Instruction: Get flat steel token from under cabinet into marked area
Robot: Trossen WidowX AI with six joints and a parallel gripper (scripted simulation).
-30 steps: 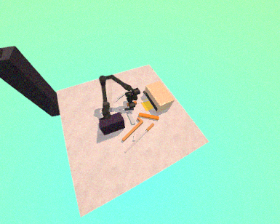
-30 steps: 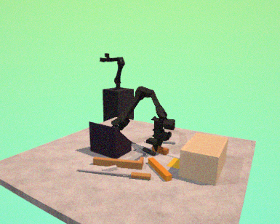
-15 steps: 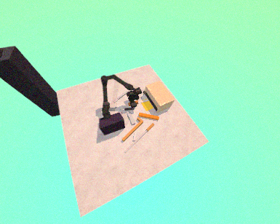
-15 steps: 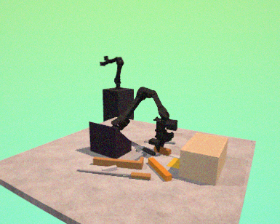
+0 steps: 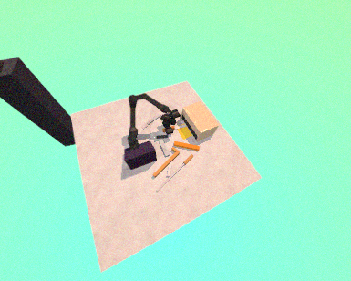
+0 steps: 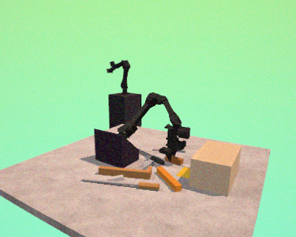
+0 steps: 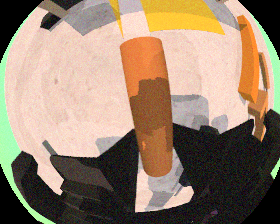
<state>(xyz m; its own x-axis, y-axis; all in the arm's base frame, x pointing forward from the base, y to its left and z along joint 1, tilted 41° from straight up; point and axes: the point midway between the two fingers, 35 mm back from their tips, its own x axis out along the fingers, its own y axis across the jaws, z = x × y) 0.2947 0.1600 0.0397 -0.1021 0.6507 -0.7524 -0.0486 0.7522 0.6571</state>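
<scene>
My gripper tip is 10 cm past the dark-handled tool and 5 cm to the left of it. Also, from my gripper tip: orange bar (21 cm to the right, 12 cm ahead, 1 cm above).
</scene>
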